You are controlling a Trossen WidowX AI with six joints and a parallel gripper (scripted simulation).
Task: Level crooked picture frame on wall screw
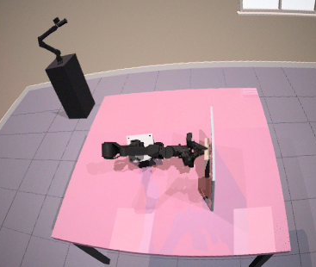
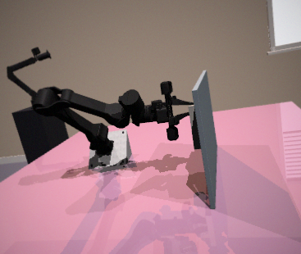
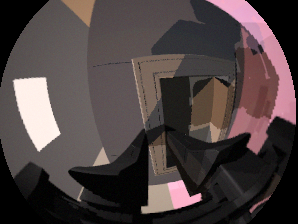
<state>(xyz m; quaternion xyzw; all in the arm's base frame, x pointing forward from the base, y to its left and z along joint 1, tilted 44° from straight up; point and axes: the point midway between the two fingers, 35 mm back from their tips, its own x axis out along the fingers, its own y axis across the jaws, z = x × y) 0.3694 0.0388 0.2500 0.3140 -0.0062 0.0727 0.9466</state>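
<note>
The picture frame lies 5 cm below my gripper tip and 1 cm ahead of it. From my gripper tip the other things lie so: thin wall panel (6 cm below, 2 cm ahead).
</note>
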